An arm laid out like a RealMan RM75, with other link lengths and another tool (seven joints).
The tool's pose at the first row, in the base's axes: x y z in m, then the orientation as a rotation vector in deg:
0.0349, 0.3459, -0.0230, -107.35, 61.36, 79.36
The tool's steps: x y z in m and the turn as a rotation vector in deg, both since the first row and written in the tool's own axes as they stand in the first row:
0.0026, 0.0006, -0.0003, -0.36, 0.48, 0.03
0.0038, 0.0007, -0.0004, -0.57, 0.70, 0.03
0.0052, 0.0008, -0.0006, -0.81, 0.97, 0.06
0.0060, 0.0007, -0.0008, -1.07, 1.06, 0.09
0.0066, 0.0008, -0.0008, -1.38, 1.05, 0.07
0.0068, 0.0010, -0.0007, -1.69, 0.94, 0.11
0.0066, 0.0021, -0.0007, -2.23, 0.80, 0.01
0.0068, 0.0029, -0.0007, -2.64, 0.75, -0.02
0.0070, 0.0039, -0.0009, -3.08, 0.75, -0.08
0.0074, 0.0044, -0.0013, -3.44, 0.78, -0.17
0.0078, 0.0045, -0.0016, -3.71, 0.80, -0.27
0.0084, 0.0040, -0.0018, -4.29, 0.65, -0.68
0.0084, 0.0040, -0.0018, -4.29, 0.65, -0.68
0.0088, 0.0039, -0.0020, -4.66, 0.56, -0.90
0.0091, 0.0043, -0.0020, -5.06, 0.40, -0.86
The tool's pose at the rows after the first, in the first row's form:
0.0349, 0.3447, -0.0254, -108.02, 61.45, 79.27
0.0350, 0.3442, -0.0265, -108.36, 61.45, 79.26
0.0353, 0.3436, -0.0278, -108.76, 61.49, 79.25
0.0356, 0.3433, -0.0285, -109.02, 61.43, 79.39
0.0356, 0.3431, -0.0290, -109.24, 61.25, 79.63
0.0354, 0.3430, -0.0293, -109.35, 61.08, 79.99
0.0344, 0.3425, -0.0290, -109.64, 60.62, 80.46
0.0337, 0.3420, -0.0292, -109.89, 60.35, 80.81
0.0330, 0.3413, -0.0293, -110.22, 60.06, 81.11
0.0328, 0.3406, -0.0296, -110.53, 59.78, 81.32
0.0330, 0.3402, -0.0299, -110.77, 59.54, 81.45
0.0336, 0.3401, -0.0304, -111.16, 58.72, 81.79
0.0336, 0.3401, -0.0304, -111.16, 58.72, 81.79
0.0338, 0.3399, -0.0307, -111.40, 58.23, 82.02
0.0335, 0.3396, -0.0310, -111.52, 57.98, 82.48

